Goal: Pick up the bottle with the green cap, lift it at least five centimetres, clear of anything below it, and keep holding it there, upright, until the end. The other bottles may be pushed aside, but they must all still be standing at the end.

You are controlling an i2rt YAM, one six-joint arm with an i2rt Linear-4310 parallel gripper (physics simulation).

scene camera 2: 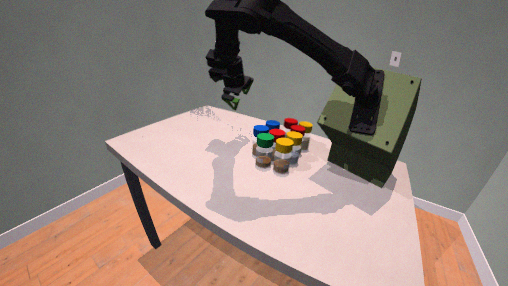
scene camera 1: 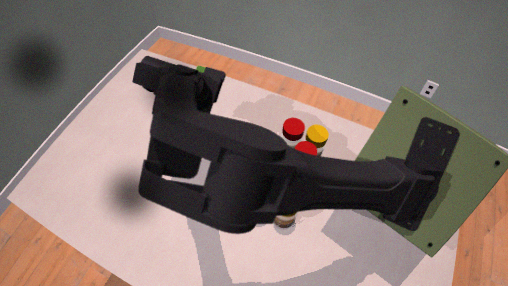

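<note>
The green-capped bottle stands upright on the table at the front left of a tight group of bottles. In scene camera 1 it is hidden behind the arm. Two blue caps are behind it, red caps are in the middle and back, and a yellow-capped bottle stands close on its right. All the bottles that show are upright. My gripper is open and empty, in the air to the left of and behind the group, higher than the caps. In scene camera 1 its fingertips are mostly hidden by the wrist.
More yellow-capped bottles stand on the right side of the group. The green base block carries the arm at the right of the table. The arm passes above some bottles in scene camera 1.
</note>
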